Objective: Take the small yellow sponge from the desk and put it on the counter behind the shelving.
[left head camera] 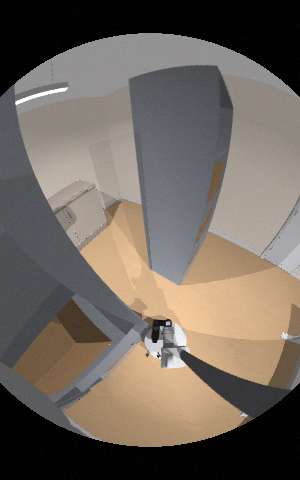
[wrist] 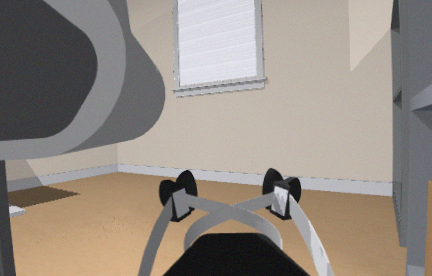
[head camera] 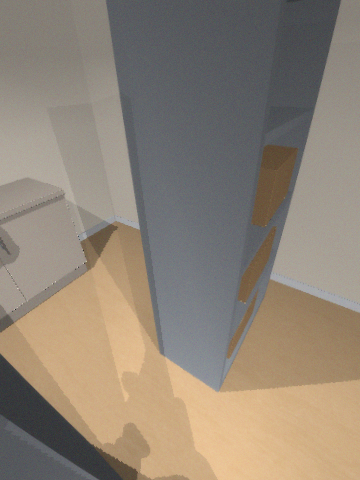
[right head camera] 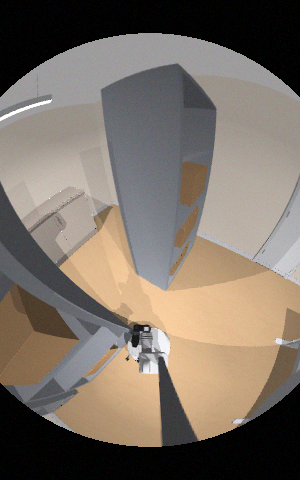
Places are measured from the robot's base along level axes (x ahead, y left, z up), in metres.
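Pixels of known places: gripper, fingertip midpoint: [left head camera: 152, 357] [wrist: 229, 185] [right head camera: 132, 361].
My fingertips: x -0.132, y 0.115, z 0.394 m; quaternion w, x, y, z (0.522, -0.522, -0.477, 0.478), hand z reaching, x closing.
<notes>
Behind a point stands the place of what it marks.
The small yellow sponge does not show in these views. A beige counter [head camera: 47, 245] {x 1.556, y 1.100, z 0.489 m} [left head camera: 92, 212] {x 1.622, y 1.055, z 0.447 m} [right head camera: 75, 220] {x 1.526, y 1.120, z 0.490 m} with cabinet doors stands at the left, beyond the near shelving, by the wall. My gripper [wrist: 229, 185] {x -0.132, y 0.115, z 0.394 m} is open and empty, its two fingertips wide apart in front of floor and wall. The near grey shelving [left head camera: 30, 210] [right head camera: 65, 320] rises close on the left. The far grey shelving [head camera: 185, 200] {x 0.788, y -0.017, z 1.203 m} [left head camera: 175, 175] {x 0.772, y -0.041, z 1.266 m} [right head camera: 145, 175] {x 0.769, y -0.044, z 1.300 m} stands ahead, a floor passage lying between it and the counter. The desk's top does not show; white feet [left head camera: 291, 336] [right head camera: 287, 342] show at the right.
Brown boxes [head camera: 275, 185] {x 1.005, y -0.406, z 1.159 m} [right head camera: 193, 182] {x 0.985, y -0.386, z 1.174 m} sit in the far shelving. The near shelving's dark edge [head camera: 55, 415] {x 0.327, y 0.388, z 0.744 m} crosses the lower left of the head view, close to my base [left head camera: 175, 357] [right head camera: 162, 345] {x 0.002, y -0.131, z 0.186 m}. A window [wrist: 217, 42] {x -2.194, y 0.248, z 1.150 m} is on the wall, and shelving [wrist: 417, 150] {x -0.549, y 0.662, z 0.368 m} shows at the wrist view's right.
</notes>
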